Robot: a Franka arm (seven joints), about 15 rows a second.
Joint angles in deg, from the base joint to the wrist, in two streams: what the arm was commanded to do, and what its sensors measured. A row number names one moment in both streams.
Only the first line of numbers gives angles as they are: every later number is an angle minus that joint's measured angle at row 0.
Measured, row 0:
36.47, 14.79, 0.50, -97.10, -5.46, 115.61, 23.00
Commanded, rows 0 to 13:
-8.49, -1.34, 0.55, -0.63, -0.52, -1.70, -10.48
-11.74, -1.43, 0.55, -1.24, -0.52, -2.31, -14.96
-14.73, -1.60, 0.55, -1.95, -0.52, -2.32, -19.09
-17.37, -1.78, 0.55, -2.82, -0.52, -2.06, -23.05
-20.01, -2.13, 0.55, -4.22, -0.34, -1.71, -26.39
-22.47, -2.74, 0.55, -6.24, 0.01, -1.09, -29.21
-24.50, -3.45, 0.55, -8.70, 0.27, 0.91, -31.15
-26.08, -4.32, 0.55, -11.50, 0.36, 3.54, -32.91
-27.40, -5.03, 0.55, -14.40, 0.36, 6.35, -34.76
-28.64, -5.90, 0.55, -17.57, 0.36, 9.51, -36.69
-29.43, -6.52, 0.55, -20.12, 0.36, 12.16, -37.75
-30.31, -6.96, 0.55, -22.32, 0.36, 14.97, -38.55
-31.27, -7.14, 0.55, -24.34, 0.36, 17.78, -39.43
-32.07, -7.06, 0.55, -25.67, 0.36, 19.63, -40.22
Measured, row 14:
-29.87, -3.87, -0.35, -20.10, -0.08, 15.26, -37.72
